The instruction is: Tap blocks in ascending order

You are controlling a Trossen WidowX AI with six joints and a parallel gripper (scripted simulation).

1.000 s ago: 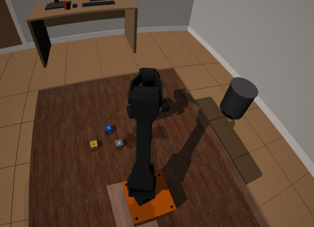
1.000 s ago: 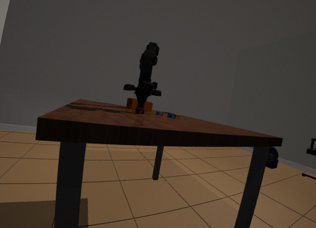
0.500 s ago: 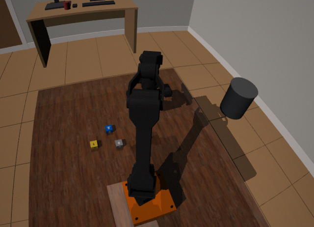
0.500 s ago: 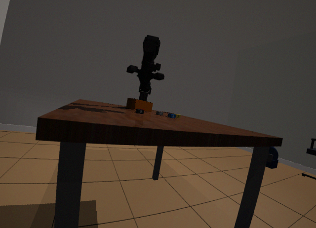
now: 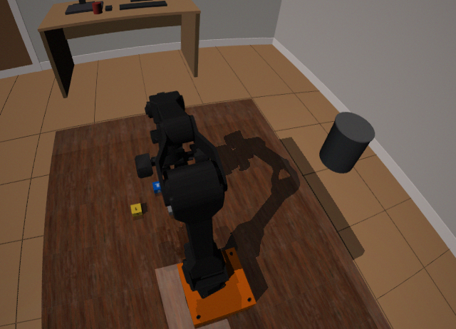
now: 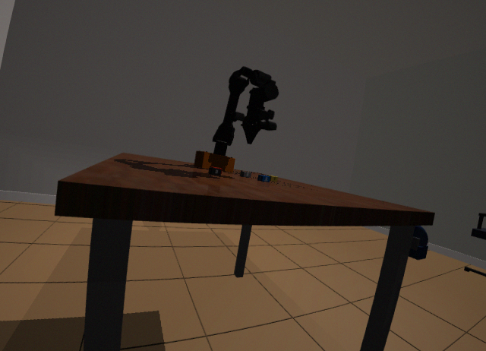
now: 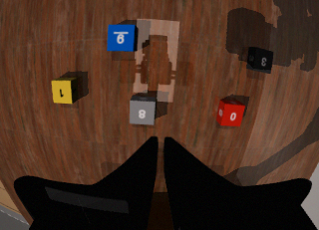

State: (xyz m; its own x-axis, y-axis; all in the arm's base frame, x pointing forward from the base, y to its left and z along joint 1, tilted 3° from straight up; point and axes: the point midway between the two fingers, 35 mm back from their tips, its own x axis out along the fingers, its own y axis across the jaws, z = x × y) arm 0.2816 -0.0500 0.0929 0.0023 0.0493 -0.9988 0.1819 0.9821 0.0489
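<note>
The grey block is 2 cm behind my gripper tip, 2 cm to the left of it and 12 cm below it. Round my gripper tip: yellow block 2 cm ahead, 13 cm to the left, 12 cm below; blue block 8 cm ahead, 3 cm to the left, 12 cm below; red block 4 cm behind, 10 cm to the right, 12 cm below.
</note>
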